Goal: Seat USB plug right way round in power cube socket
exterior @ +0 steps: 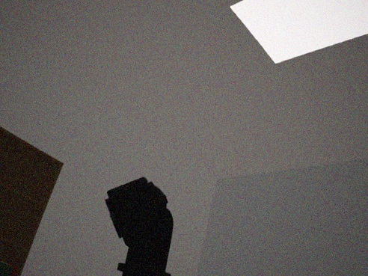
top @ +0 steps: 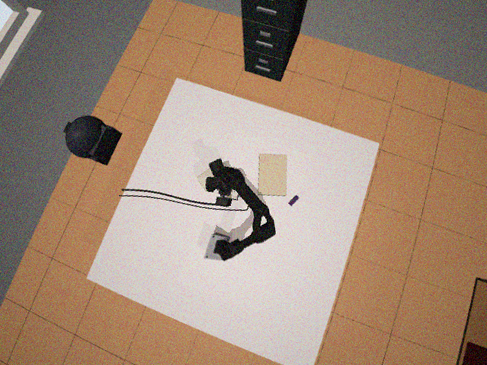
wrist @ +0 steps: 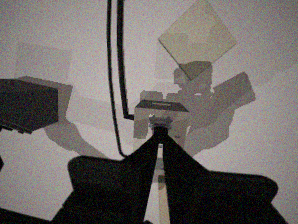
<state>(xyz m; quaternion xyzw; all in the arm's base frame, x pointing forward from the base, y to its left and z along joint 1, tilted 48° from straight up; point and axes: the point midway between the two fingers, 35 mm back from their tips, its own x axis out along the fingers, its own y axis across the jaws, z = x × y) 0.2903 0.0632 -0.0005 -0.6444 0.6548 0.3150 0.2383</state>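
My gripper tip is now 5 cm above the USB socket. From my gripper tip the other things lie so: pale square sheet 4 cm ahead, 13 cm to the left, 12 cm below; then beige pad 16 cm ahead, 21 cm to the right, 11 cm below; then USB plug 2 cm below.
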